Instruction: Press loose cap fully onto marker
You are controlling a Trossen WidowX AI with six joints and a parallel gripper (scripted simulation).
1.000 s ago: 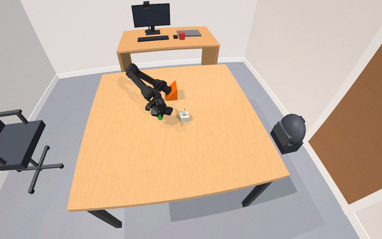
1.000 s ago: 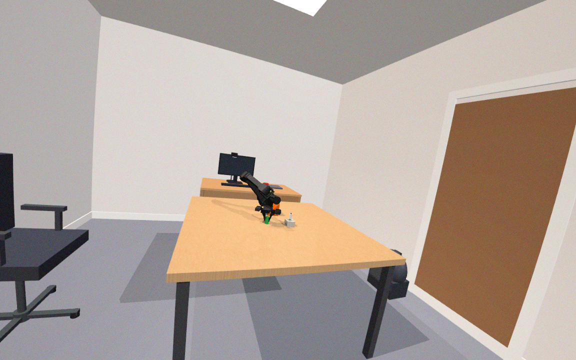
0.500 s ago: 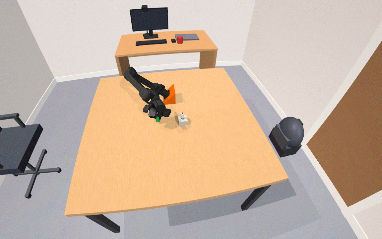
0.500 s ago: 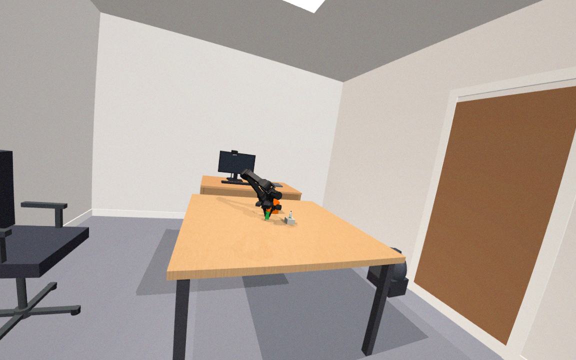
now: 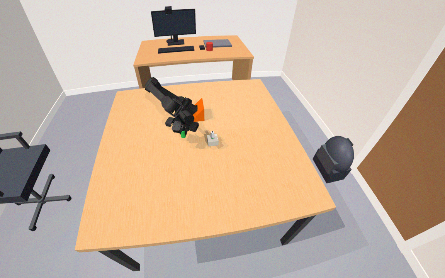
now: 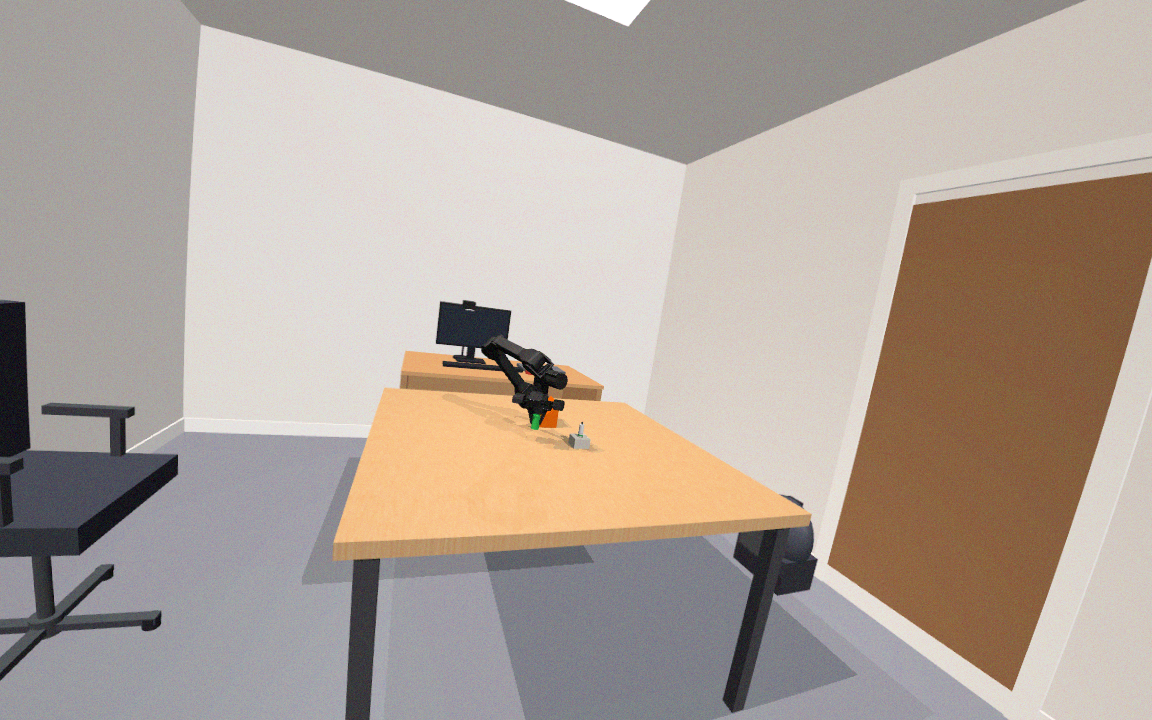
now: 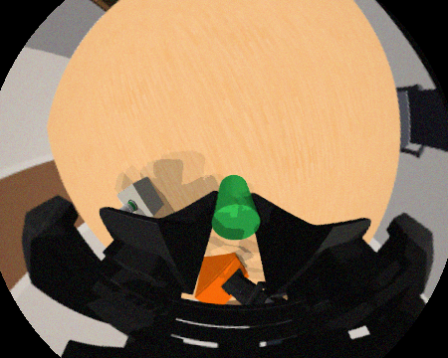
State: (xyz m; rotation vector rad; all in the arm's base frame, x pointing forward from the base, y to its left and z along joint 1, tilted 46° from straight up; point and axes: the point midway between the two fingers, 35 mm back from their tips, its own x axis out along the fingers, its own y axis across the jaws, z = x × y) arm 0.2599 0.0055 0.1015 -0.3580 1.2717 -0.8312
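Now: gripper tip 1 cm short of the marker and 18 cm to the right of it. The rest, counted from my gripper tip: green cap 1 cm above.
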